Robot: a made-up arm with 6 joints. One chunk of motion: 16 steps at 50 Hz.
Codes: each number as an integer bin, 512 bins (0 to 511) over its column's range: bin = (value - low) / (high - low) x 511, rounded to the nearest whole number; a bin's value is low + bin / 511 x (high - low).
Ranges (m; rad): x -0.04..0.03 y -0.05..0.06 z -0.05..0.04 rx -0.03..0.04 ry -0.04..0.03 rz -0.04..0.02
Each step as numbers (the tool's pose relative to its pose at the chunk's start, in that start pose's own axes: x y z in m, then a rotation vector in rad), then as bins.
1 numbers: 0.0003 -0.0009 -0.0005 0.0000 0.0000 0.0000
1 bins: 294 228 281 219 292 341
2 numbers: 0.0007 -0.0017 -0.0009 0.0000 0.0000 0.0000
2 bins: 297 224 279 219 292 341
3 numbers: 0.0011 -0.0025 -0.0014 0.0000 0.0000 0.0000
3 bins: 300 221 276 219 292 341
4 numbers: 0.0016 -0.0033 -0.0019 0.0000 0.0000 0.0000
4 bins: 304 217 273 219 292 341
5 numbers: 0.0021 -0.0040 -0.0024 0.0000 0.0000 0.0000
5 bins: 307 214 270 219 292 341
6 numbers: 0.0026 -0.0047 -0.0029 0.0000 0.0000 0.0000
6 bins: 311 210 267 219 292 341
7 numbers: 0.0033 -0.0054 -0.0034 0.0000 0.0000 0.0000
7 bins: 316 207 265 219 292 341
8 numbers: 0.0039 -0.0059 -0.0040 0.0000 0.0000 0.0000
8 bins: 320 205 261 219 292 341
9 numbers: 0.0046 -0.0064 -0.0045 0.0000 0.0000 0.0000
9 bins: 326 203 258 219 292 341
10 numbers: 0.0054 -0.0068 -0.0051 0.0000 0.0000 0.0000
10 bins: 331 201 255 219 292 341
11 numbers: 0.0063 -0.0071 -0.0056 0.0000 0.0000 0.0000
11 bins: 338 199 252 219 292 341
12 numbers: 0.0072 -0.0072 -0.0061 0.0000 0.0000 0.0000
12 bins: 345 199 249 219 292 341
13 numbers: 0.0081 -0.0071 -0.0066 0.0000 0.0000 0.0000
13 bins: 351 199 246 219 292 341
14 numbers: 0.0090 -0.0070 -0.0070 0.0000 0.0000 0.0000
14 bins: 358 200 244 219 292 341
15 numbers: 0.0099 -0.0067 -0.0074 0.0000 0.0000 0.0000
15 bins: 364 201 242 219 292 341
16 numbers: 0.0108 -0.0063 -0.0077 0.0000 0.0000 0.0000
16 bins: 371 203 240 219 292 341
